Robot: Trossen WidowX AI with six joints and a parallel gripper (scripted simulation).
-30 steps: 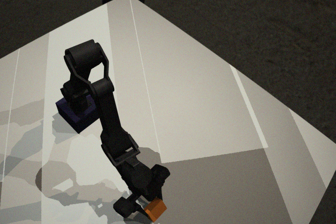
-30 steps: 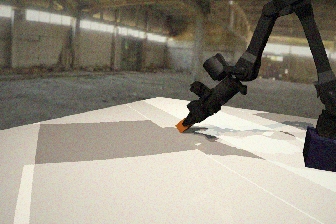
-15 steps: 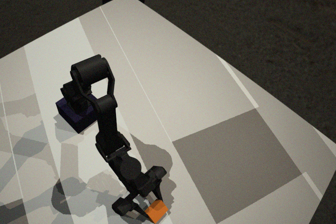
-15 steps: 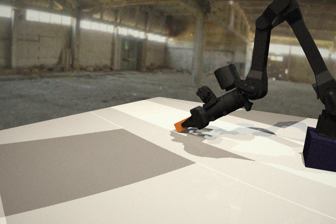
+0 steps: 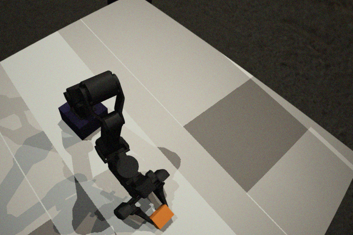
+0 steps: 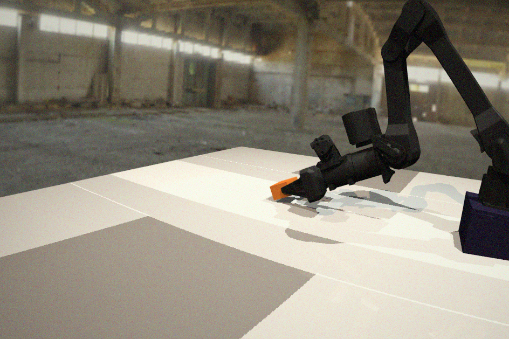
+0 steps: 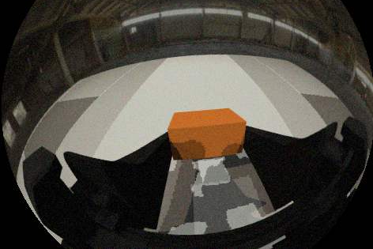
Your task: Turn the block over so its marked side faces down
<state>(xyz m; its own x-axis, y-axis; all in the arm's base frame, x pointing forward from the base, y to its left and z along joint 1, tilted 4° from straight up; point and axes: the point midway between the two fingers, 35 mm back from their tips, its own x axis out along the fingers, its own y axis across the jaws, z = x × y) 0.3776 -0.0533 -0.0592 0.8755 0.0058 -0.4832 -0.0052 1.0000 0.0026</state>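
The orange block is 10 mm below my gripper tip.
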